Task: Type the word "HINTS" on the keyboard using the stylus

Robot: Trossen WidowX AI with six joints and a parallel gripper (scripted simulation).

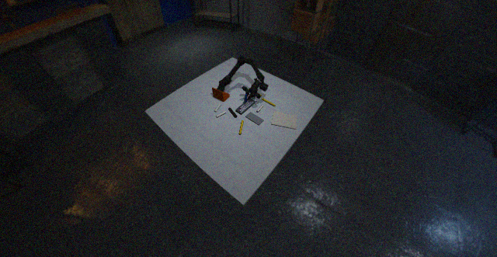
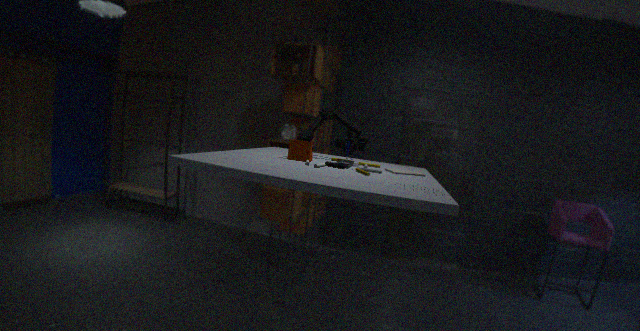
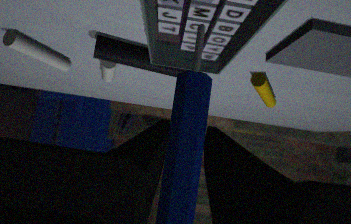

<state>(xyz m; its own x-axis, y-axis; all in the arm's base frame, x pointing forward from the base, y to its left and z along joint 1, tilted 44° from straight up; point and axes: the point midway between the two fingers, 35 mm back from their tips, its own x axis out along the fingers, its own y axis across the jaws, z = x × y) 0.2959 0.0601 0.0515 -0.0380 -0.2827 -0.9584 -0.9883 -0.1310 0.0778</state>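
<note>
The blue stylus is 1 cm below my gripper tip. Also, from my gripper tip: grey slab 15 cm ahead, 9 cm below, 6 cm to the right; grey stylus tip 5 cm below; dark stick 14 cm to the right, 8 cm below, 3 cm behind.
</note>
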